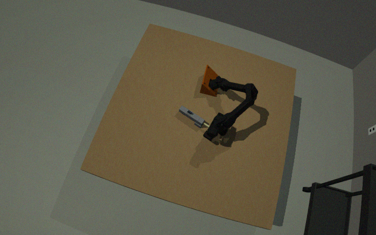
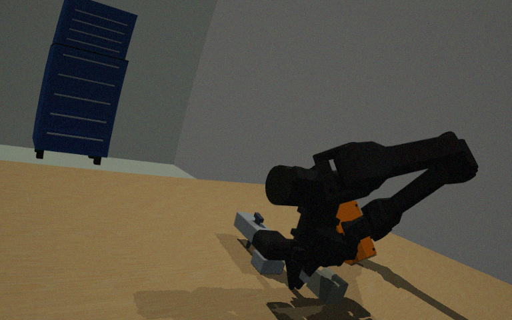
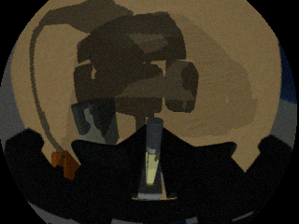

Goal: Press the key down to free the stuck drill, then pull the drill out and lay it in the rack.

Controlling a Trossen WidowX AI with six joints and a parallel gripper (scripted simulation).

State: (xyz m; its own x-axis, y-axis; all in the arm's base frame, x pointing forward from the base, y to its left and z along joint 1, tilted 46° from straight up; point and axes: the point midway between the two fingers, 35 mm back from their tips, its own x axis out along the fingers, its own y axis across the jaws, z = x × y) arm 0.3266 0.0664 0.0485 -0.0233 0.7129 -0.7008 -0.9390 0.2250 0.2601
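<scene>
My gripper tip is now 4 cm to the left of the drill, 3 cm below it and 1 cm past it. Also, from my gripper tip: dark blue key (18 cm to the right, 7 cm behind, 4 cm above); grey holder block (16 cm to the right, 6 cm behind, 2 cm above); grey rack (7 cm behind, 2 cm to the left).
</scene>
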